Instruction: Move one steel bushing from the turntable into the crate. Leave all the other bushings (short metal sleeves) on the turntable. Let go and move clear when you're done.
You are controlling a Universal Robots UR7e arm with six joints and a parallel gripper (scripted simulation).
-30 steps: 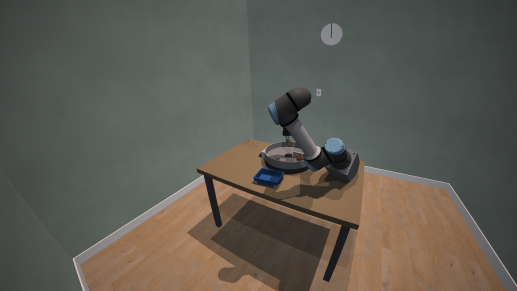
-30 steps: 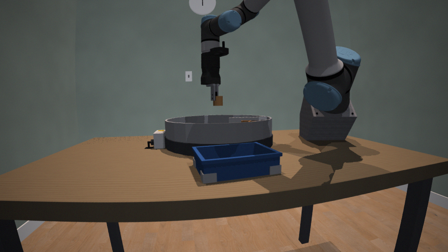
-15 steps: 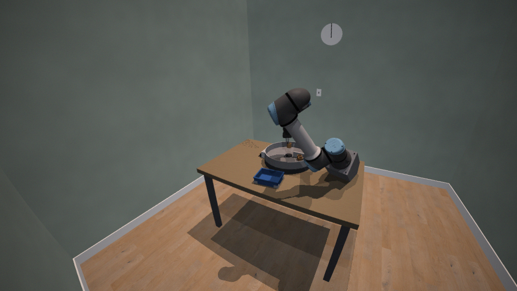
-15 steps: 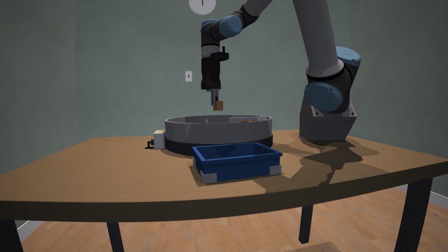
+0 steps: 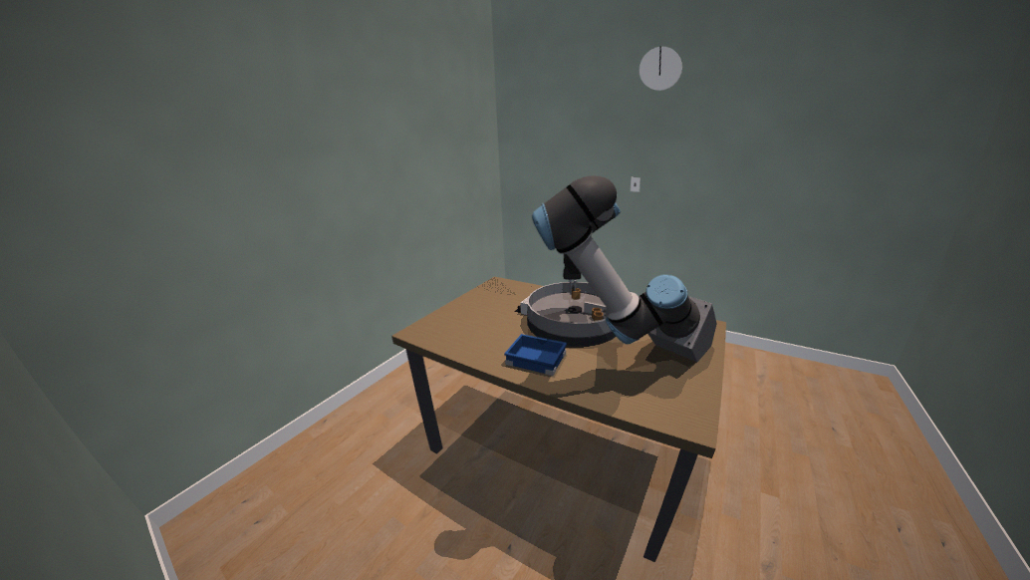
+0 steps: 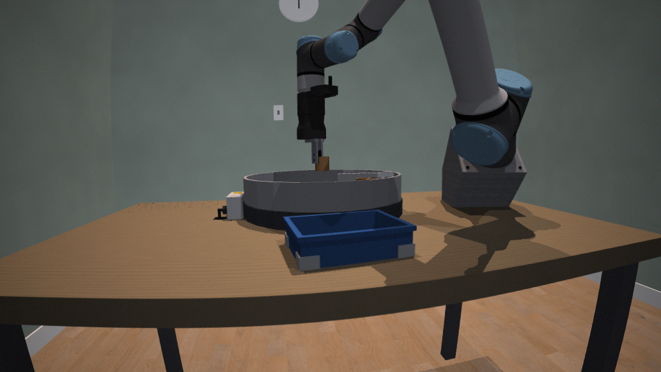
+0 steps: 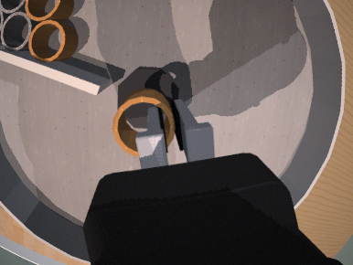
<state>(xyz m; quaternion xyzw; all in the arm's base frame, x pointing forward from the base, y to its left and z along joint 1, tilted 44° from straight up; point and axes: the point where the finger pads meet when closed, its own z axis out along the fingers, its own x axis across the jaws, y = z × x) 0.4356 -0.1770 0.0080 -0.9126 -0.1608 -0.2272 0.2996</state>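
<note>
My gripper is now 100 mm above the grey round turntable, 10 mm to the left of it and 10 mm past it. The rest, counted from my hand: blue crate: 340 mm to the left, 130 mm below, 10 mm ahead.
</note>
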